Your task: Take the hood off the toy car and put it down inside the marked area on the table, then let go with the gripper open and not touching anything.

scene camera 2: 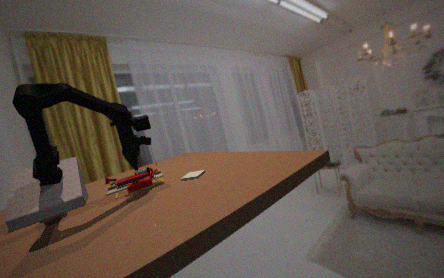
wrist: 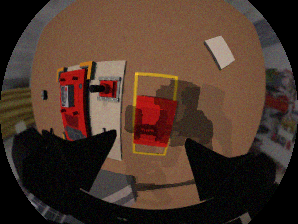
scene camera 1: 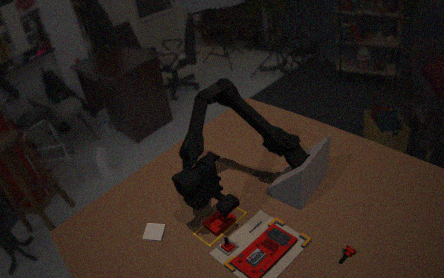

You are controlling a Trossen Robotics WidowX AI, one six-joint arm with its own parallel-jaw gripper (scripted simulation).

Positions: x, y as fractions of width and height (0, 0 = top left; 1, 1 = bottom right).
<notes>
My gripper (scene camera 1: 0.49, 0.76) is open and holds nothing. Further things: a red toy car (wrist: 0.26, 0.55) and a red hood (wrist: 0.52, 0.54).
My gripper also shows in the wrist view (wrist: 0.51, 0.62).
</notes>
